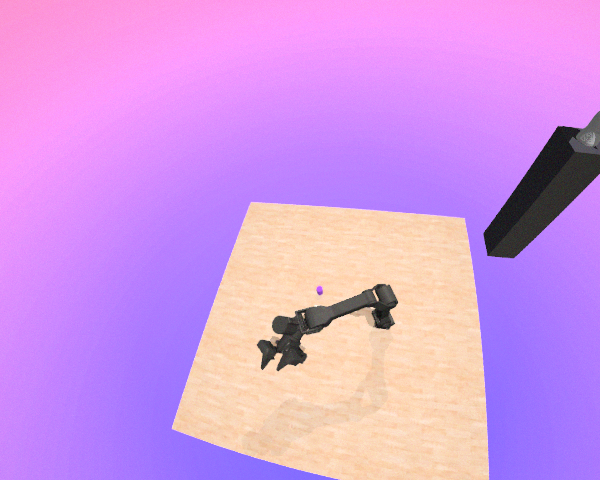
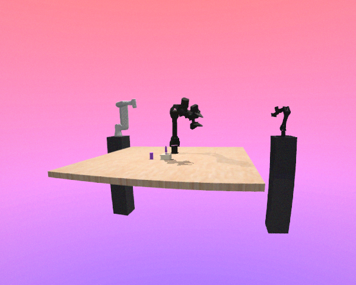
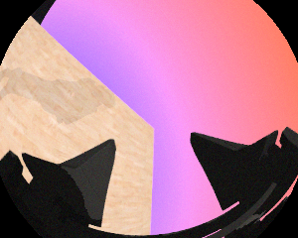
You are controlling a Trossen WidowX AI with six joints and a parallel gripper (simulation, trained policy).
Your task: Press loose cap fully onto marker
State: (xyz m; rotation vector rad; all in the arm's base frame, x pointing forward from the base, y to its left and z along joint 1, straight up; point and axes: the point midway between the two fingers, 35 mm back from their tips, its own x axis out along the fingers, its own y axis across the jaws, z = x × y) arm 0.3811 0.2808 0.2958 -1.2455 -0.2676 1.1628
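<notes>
Now: the purple cap 410 mm to the right of my gripper tip, 260 mm below it and 90 mm behind it. Round my gripper tip: holder block (300 mm to the right, 260 mm below, 110 mm behind).
</notes>
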